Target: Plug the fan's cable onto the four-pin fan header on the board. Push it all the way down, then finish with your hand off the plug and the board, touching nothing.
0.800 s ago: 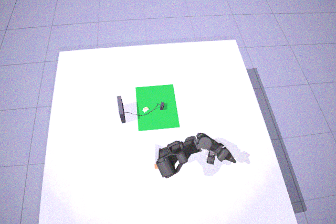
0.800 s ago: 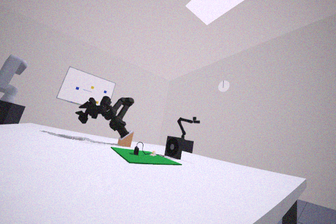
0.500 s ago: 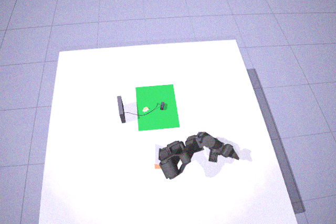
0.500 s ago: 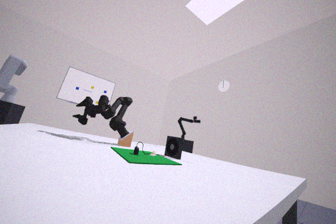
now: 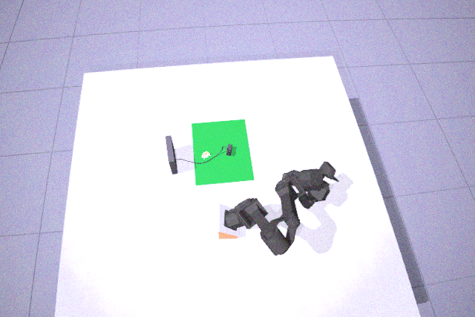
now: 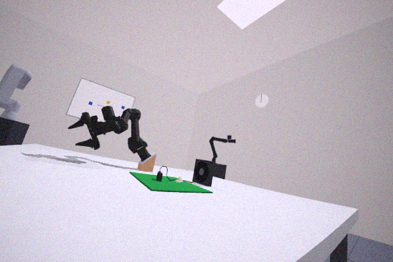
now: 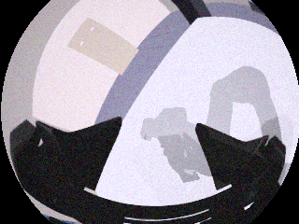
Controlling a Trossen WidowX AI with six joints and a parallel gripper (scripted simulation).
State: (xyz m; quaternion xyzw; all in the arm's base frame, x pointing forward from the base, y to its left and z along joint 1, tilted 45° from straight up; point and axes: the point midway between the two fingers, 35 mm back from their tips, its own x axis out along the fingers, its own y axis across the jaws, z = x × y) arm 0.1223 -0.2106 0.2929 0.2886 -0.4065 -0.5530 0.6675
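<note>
The dark plug lies 20 cm ahead of my gripper tip, 40 cm to the left of it and 8 cm below it. The rest, counted from my gripper tip: black fan 14 cm ahead, 63 cm to the left, 4 cm below; four-pin header 17 cm ahead, 50 cm to the left, 10 cm below; green board 20 cm ahead, 44 cm to the left, 12 cm below.
</note>
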